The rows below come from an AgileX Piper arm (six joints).
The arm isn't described. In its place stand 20 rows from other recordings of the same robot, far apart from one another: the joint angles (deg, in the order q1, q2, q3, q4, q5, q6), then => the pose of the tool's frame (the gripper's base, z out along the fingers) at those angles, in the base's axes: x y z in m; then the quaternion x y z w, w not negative.
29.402 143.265 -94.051 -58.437 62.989 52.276 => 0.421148 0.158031 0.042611 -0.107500 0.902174 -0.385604 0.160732
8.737 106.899 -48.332 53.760 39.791 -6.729 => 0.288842 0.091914 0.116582 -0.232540 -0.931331 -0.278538 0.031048
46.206 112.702 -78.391 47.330 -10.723 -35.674 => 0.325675 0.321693 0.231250 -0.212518 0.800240 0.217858 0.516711
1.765 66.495 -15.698 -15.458 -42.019 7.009 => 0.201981 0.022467 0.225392 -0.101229 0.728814 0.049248 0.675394
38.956 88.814 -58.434 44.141 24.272 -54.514 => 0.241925 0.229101 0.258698 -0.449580 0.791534 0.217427 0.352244
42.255 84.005 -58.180 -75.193 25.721 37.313 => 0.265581 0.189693 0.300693 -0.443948 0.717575 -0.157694 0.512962
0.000 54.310 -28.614 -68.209 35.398 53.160 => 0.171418 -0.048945 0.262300 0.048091 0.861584 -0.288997 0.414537
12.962 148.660 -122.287 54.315 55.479 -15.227 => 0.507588 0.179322 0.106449 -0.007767 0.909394 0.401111 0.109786
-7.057 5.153 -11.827 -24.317 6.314 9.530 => 0.052837 -0.010693 0.268441 -0.027586 0.669168 -0.154739 0.726298
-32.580 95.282 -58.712 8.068 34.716 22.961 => 0.278999 -0.169658 0.205205 0.497654 0.841269 0.033727 0.208492
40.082 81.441 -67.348 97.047 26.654 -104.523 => 0.225125 0.242403 0.382155 -0.426989 0.600964 0.350349 0.577736
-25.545 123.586 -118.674 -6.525 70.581 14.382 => 0.419390 -0.211252 0.274025 0.326960 0.928091 -0.072284 0.162846
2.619 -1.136 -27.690 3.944 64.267 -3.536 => -0.008938 0.005235 0.267897 -0.048994 0.866063 0.030352 0.496601
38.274 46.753 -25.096 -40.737 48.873 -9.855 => 0.124756 0.041455 0.237414 -0.527149 0.767981 -0.246646 0.267366
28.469 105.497 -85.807 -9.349 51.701 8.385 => 0.354939 0.179270 0.260012 -0.205917 0.954316 -0.004755 0.216464
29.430 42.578 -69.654 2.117 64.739 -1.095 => 0.081737 0.049603 0.445212 -0.231994 0.846045 0.135273 0.460530
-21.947 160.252 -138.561 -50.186 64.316 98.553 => 0.484771 -0.263254 0.069471 0.707777 0.581086 -0.266312 0.300781
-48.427 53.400 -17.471 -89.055 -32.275 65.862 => 0.139482 -0.084033 0.223844 0.048387 0.843319 -0.083298 0.528710
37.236 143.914 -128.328 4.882 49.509 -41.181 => 0.431845 0.335614 0.155016 -0.595962 0.759549 0.029534 0.258924
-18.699 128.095 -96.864 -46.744 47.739 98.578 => 0.433024 -0.198345 0.161849 0.659995 0.663704 -0.169271 0.308627
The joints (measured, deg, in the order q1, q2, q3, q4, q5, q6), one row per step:
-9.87, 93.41, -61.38, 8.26, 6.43, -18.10
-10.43, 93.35, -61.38, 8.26, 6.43, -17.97
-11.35, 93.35, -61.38, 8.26, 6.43, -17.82
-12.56, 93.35, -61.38, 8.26, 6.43, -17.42
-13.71, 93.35, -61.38, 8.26, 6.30, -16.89
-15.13, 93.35, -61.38, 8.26, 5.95, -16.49
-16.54, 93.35, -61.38, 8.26, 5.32, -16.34
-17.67, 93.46, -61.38, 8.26, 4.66, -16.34
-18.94, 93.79, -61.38, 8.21, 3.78, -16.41
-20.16, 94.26, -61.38, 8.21, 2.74, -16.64
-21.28, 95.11, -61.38, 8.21, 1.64, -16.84
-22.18, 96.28, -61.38, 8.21, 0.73, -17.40
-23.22, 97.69, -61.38, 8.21, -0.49, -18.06
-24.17, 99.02, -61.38, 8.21, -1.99, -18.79
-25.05, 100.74, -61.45, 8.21, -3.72, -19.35
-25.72, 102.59, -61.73, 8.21, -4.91, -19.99
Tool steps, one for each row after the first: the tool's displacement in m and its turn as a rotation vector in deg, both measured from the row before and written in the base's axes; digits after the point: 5 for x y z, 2 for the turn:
-0.00075, -0.00349, 0.00038, 0.10, -0.08, -0.63
-0.00108, -0.00575, 0.00000, 0.12, -0.02, -1.00
-0.00156, -0.00754, 0.00000, 0.33, -0.06, -1.43
-0.00153, -0.00719, 0.00017, 0.40, -0.22, -1.46
-0.00195, -0.00892, 0.00046, 0.22, -0.41, -1.68
-0.00195, -0.00894, 0.00083, -0.09, -0.62, -1.57
-0.00137, -0.00729, 0.00018, -0.20, -0.51, -1.21
-0.00117, -0.00840, -0.00094, -0.32, -0.46, -1.32
-0.00085, -0.00828, -0.00162, -0.44, -0.44, -1.23
0.00002, -0.00803, -0.00402, -0.32, -0.14, -1.16
0.00084, -0.00689, -0.00641, -0.41, 0.45, -0.73
0.00088, -0.00810, -0.00765, -0.53, 0.44, -0.85
0.00082, -0.00765, -0.00684, -0.74, 0.16, -0.76
0.00167, -0.00772, -0.00888, -0.59, 0.20, -0.80
0.00234, -0.00647, -0.00957, -0.41, 0.64, -0.48

